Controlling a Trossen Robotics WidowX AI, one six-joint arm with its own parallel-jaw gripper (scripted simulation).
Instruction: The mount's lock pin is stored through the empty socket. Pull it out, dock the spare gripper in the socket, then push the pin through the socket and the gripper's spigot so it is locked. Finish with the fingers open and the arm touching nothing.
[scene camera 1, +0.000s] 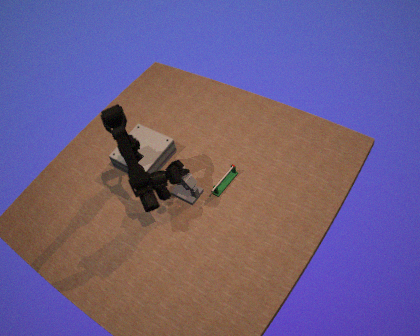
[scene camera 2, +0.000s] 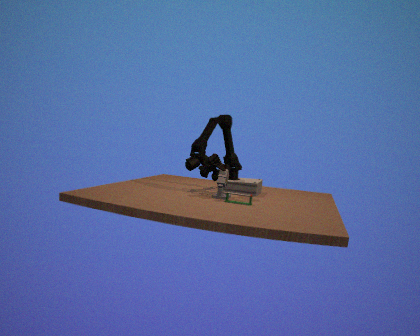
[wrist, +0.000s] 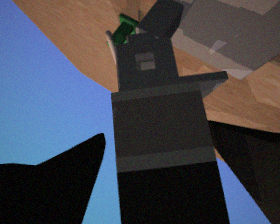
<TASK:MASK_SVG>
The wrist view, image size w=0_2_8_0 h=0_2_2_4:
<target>my gripper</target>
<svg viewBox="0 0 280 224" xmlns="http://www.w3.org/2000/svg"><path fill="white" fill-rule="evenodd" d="M104 134L99 133L38 165L0 164L0 224L81 224L103 160L106 146ZM208 120L212 142L219 155L242 183L244 189L248 191L250 197L254 199L256 205L259 206L265 217L268 218L268 221L271 224L280 224L280 133Z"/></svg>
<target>spare gripper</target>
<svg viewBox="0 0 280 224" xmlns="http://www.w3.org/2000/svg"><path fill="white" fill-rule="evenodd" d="M198 81L111 93L121 224L230 224L221 184L222 180L215 156L216 152ZM154 60L136 61L137 71L154 69Z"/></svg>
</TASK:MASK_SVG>
